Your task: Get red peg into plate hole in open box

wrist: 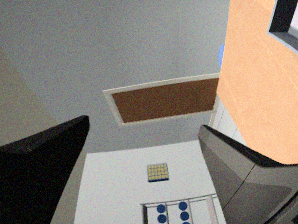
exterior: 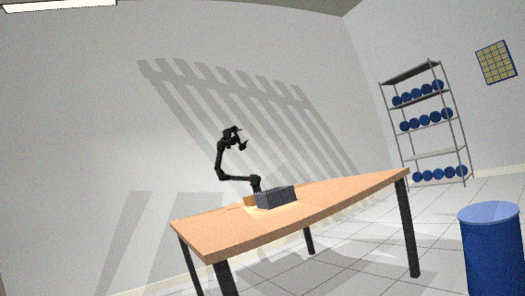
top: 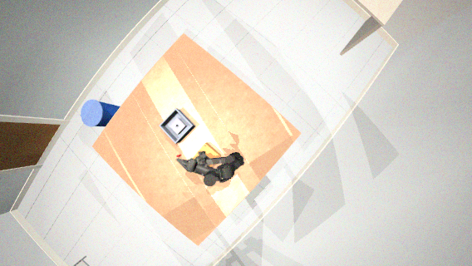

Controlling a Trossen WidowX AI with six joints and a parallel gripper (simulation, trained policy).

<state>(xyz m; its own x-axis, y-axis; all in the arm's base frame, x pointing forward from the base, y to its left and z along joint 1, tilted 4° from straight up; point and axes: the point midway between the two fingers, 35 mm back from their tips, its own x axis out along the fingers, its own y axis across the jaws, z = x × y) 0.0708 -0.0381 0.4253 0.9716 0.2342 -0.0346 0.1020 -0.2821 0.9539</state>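
Now: gripper tip 10 cm short of the red peg, 13 cm to the right of it and 46 cm above it. The rest, counted from my gripper tip: grey box (24 cm ahead, 6 cm to the right, 48 cm below); holed plate (24 cm ahead, 6 cm to the right, 46 cm below).
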